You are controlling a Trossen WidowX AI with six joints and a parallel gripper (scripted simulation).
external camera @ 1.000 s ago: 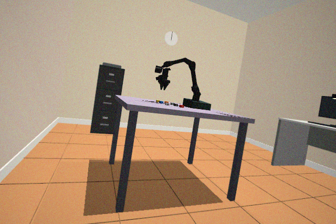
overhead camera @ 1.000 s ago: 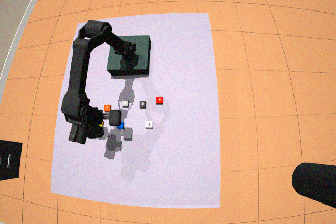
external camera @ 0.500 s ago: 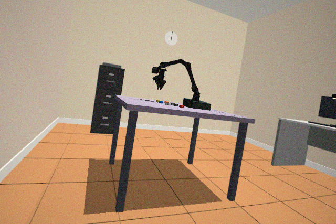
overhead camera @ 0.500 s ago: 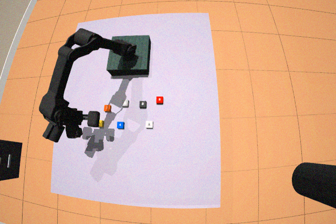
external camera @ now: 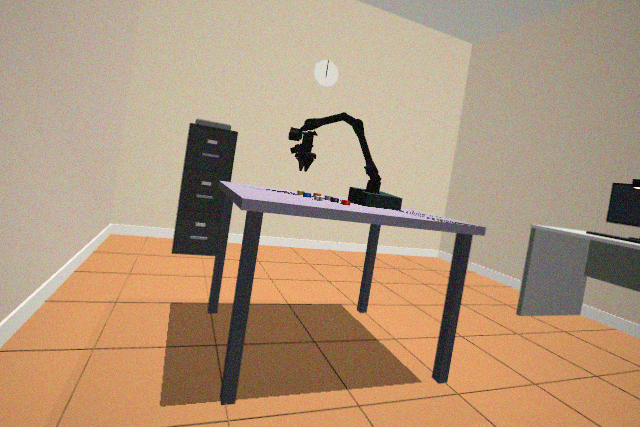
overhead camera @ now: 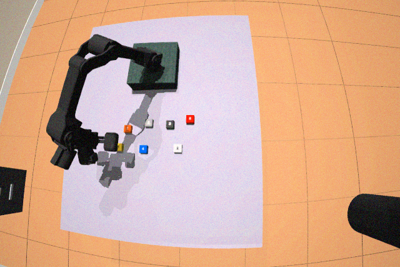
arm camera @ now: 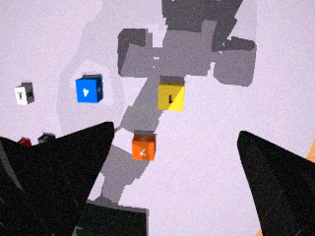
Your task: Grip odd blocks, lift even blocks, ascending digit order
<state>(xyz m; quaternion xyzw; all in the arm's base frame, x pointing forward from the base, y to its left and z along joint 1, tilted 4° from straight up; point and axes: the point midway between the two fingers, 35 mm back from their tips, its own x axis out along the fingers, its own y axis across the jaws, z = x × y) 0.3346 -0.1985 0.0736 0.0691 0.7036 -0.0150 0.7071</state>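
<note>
Now: gripper tip 24 cm to the right of the dark grey block, 11 cm above it and 8 cm past it. From my gripper tip the other things lie so: white block (26 cm to the left, 11 cm below, 2 cm ahead); red block (32 cm to the left, 11 cm below, 9 cm behind).
</note>
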